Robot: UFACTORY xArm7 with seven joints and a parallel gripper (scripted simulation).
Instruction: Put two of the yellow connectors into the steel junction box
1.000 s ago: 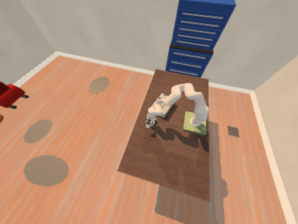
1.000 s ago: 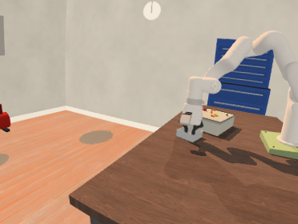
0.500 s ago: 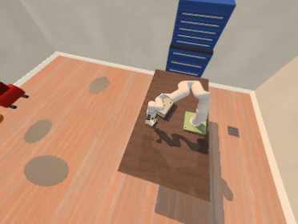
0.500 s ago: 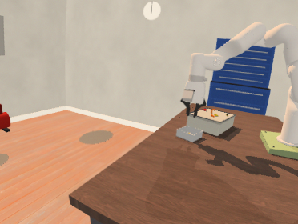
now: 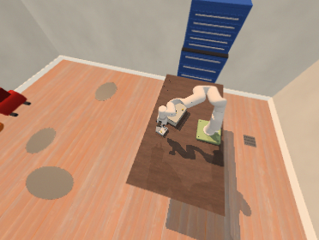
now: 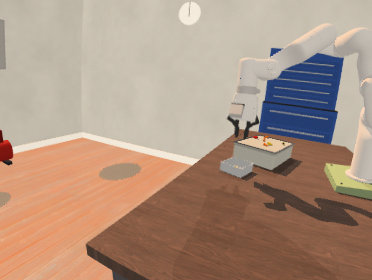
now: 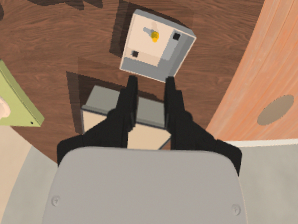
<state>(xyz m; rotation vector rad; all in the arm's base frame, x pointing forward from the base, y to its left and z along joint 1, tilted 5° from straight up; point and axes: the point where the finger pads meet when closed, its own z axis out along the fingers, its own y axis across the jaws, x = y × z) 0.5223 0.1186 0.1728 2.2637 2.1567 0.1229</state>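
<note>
My hand is 17 cm above the junction box and 2 cm to the left of it. From my hand the other things lie so: tool case (29 cm to the right, 11 cm below, 10 cm behind); then red connector (36 cm to the right, 8 cm below, 4 cm behind).
</note>
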